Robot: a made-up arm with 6 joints. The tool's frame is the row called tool.
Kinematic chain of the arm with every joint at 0, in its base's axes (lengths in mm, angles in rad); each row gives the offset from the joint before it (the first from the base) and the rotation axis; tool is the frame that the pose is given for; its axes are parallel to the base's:
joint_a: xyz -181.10 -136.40 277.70 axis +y
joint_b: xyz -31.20 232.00 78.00 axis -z
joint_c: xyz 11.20 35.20 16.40 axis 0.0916 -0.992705 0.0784
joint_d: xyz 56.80 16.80 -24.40 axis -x
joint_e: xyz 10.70 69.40 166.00 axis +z
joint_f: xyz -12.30 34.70 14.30 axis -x
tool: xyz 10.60 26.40 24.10
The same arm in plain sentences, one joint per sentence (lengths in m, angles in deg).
The arm has six revolute joints in a row. What follows holds with every joint at zero, and every direction is one of the base frame's. Joint 1 sits 0.1811 m along -x and 0.1364 m along -y and 0.2777 m along +z from the base frame's origin and rotates about +y. Joint 2 sits 0.0312 m along -x and 0.2320 m along +y and 0.0780 m along +z from joint 1 and rotates about -z. Joint 3 sits 0.0112 m along +x and 0.0352 m along +y and 0.0164 m along +z from joint 2 and rotates about the direction (0.0916, -0.992705, 0.0784). Joint 4 sits 0.0568 m along +x and 0.0168 m along +y and 0.0244 m along -z from joint 3 and rotates about -x. Joint 5 sits 0.0107 m along +x and 0.0694 m along +y and 0.1660 m along +z from joint 4 and rotates about +z. Joint 6 sits 0.0123 m along -x and 0.0347 m along +y and 0.0143 m along +z from joint 5 and rotates about -x. The tool frame, which is the frame that the pose is given for, sits 0.0106 m along +x and 0.0264 m along +y and 0.0241 m along +z from joint 6; its axes are parallel to the base frame's.
